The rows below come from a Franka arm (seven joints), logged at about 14 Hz.
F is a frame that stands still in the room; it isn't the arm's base.
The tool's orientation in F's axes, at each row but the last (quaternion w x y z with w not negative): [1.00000 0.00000 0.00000 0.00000]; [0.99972 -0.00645 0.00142 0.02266]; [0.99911 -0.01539 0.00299 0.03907]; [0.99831 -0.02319 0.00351 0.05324]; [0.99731 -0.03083 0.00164 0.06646]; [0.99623 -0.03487 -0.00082 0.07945]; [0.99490 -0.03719 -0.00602 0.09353]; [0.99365 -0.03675 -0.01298 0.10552]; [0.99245 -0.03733 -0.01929 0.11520]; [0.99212 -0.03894 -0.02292 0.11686]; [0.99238 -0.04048 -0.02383 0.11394]
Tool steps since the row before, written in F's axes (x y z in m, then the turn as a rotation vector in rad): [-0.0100 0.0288 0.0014 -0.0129 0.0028 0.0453]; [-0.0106 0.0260 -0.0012 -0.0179 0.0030 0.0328]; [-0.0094 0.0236 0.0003 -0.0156 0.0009 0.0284]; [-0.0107 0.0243 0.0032 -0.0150 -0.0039 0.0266]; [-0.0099 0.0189 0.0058 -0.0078 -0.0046 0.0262]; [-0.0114 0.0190 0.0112 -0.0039 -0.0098 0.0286]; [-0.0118 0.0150 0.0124 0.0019 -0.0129 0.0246]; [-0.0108 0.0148 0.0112 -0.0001 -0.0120 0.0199]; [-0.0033 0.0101 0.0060 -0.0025 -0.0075 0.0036]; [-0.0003 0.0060 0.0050 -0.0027 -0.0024 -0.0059]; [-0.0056 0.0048 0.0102 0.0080 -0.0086 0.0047]
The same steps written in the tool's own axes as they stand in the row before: [-0.0100 0.0288 0.0014 -0.0129 0.0028 0.0453]; [-0.0094 0.0265 -0.0009 -0.0178 0.0034 0.0328]; [-0.0075 0.0242 0.0010 -0.0157 0.0012 0.0283]; [-0.0081 0.0251 0.0043 -0.0156 -0.0035 0.0263]; [-0.0074 0.0197 0.0070 -0.0085 -0.0051 0.0259]; [-0.0083 0.0197 0.0126 -0.0055 -0.0110 0.0279]; [-0.0087 0.0160 0.0137 -0.0004 -0.0148 0.0236]; [-0.0072 0.0158 0.0126 -0.0023 -0.0132 0.0190]; [-0.0007 0.0101 0.0068 -0.0041 -0.0070 0.0032]; [0.0013 0.0055 0.0054 -0.0034 -0.0012 -0.0059]; [-0.0040 0.0050 0.0108 0.0060 -0.0105 0.0036]
